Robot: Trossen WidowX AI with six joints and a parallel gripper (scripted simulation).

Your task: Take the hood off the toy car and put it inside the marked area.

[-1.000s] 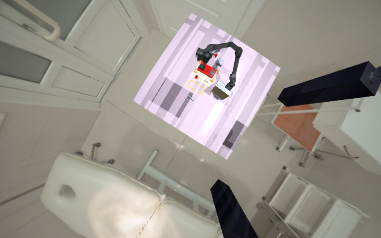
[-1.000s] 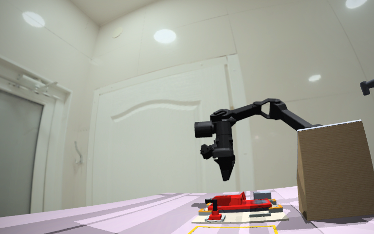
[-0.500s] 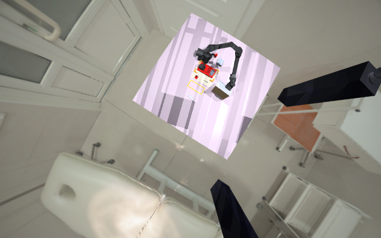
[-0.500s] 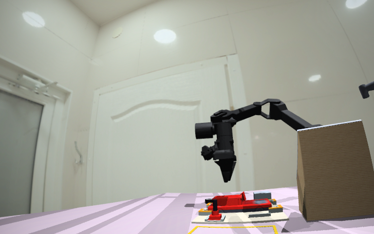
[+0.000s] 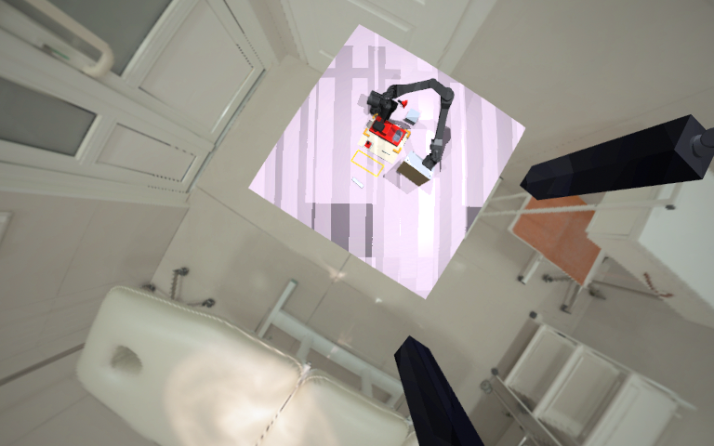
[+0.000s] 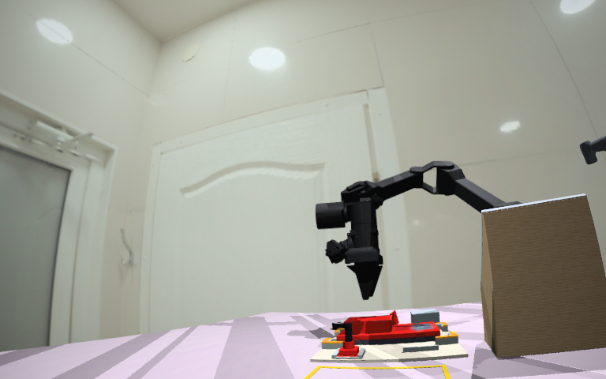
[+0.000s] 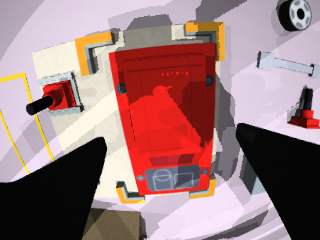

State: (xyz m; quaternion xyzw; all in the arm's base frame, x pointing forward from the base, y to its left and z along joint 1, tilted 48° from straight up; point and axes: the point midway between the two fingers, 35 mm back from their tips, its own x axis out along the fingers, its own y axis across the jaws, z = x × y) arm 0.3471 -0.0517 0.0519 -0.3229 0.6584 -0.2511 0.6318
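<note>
Right now my gripper tip is 50 mm above the hood. From my gripper tip the other things lie so: loose wheel: 120 mm ahead, 160 mm to the right, 80 mm below.
</note>
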